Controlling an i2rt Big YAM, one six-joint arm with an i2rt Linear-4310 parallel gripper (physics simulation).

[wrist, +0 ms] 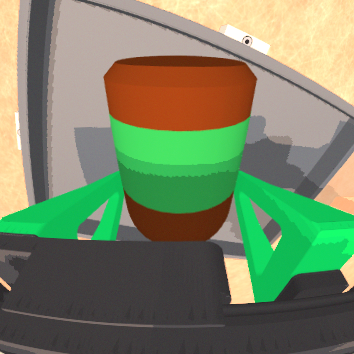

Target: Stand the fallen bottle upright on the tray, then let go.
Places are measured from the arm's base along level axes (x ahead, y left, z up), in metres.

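Pixels of known places: gripper, fingertip midpoint: [178, 178].
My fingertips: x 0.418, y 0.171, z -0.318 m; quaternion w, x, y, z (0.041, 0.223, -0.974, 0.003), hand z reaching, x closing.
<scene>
For each thing: its top centre in the pictures, then the offset to it from my fingertips. "spot": a spot on its surface instead.
- bottle, middle of its top: [184, 227] dx -0.004, dy +0.007, dz +0.034 m
- grey tray, surface spot: [38, 100] spot: dx +0.104, dy -0.002, dz -0.035 m
- small white block with a round mark, surface spot: [245, 41] spot: dx -0.005, dy -0.089, dz -0.030 m
The bottle [180, 107], brown-orange with a wide green band, is in the middle of the wrist view. It lies on its side over the grey tray [38, 100], its flat base toward the top of the view. Its neck is hidden behind the dark gripper body. My gripper [178, 178] is shut on the bottle, one green finger against each side near the lower edge of the green band. Whether the bottle touches the tray floor cannot be told.
The tray's raised walls run along the left, top and right of the view. A small white block with a round mark [245, 41] sits outside the top wall, and another [18, 131] outside the left wall. Shadows fall on the tray floor beside the bottle.
</scene>
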